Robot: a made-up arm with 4 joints.
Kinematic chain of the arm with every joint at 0, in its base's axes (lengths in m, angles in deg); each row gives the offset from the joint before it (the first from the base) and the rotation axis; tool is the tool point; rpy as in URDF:
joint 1: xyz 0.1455 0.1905 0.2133 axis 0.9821 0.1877 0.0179
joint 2: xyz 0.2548 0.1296 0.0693 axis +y
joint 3: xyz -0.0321 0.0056 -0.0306 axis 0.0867 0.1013 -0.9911
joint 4: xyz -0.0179 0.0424 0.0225 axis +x
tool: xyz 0.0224 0.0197 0.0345 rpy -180 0 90
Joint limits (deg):
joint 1: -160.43..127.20
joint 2: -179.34..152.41
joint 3: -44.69..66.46
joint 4: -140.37..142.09
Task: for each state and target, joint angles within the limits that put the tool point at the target. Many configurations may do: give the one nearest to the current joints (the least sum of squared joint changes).
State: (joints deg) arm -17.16 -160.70 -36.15 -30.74
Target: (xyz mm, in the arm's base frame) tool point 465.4 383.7 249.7
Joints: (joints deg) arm 4.63 -156.35 -38.90 -16.78
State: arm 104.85 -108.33 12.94 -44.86
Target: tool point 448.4 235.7 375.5
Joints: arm 90.73 -113.78 -20.16 -37.98
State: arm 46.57 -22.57 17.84 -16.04
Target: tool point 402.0 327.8 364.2
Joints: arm 29.81 -23.78 21.80 -16.19
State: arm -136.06 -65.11 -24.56 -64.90
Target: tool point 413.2 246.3 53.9
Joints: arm -89.41 -60.35 -25.02 -62.16
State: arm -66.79 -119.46 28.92 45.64
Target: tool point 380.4 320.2 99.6
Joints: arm -78.67 -87.70 21.85 19.19
